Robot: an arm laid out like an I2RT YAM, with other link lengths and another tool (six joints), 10 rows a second.
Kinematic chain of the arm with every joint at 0, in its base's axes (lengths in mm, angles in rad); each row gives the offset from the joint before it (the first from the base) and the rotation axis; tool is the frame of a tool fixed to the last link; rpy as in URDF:
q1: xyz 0 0 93.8 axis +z
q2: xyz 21 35.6 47.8 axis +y
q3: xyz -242.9 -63.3 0 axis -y
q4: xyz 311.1 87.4 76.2 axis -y
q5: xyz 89.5 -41 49 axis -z
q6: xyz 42.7 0 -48.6 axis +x
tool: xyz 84 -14 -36 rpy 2.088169 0.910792 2.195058
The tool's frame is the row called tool.
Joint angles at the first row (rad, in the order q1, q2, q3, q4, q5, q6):
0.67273 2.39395 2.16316 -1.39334 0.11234 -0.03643
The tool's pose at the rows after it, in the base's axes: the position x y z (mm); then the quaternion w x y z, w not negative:
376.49 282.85 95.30 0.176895 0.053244 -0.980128 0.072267
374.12 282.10 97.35 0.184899 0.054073 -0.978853 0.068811
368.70 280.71 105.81 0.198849 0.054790 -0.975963 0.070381
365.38 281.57 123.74 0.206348 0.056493 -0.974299 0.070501
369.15 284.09 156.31 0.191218 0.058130 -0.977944 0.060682
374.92 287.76 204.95 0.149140 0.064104 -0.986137 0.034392
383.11 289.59 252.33 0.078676 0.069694 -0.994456 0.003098
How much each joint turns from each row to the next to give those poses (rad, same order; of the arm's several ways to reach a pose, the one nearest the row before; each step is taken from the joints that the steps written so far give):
-0.00801 -0.00150 -0.01218 0.00228 -0.00572 0.01107
-0.00192 -0.00232 0.00264 -0.01411 -0.01488 -0.00231
0.00116 0.00194 0.02636 -0.04960 -0.01373 -0.00037
0.00342 0.01028 0.07055 -0.07286 -0.00915 -0.00001
-0.00037 0.01334 0.13006 -0.07972 0.00114 -0.00113
-0.00001 0.00843 0.18508 -0.07517 0.00381 -0.00573
0.00000 -0.02591 0.12670 0.00112 0.02671 -0.00839

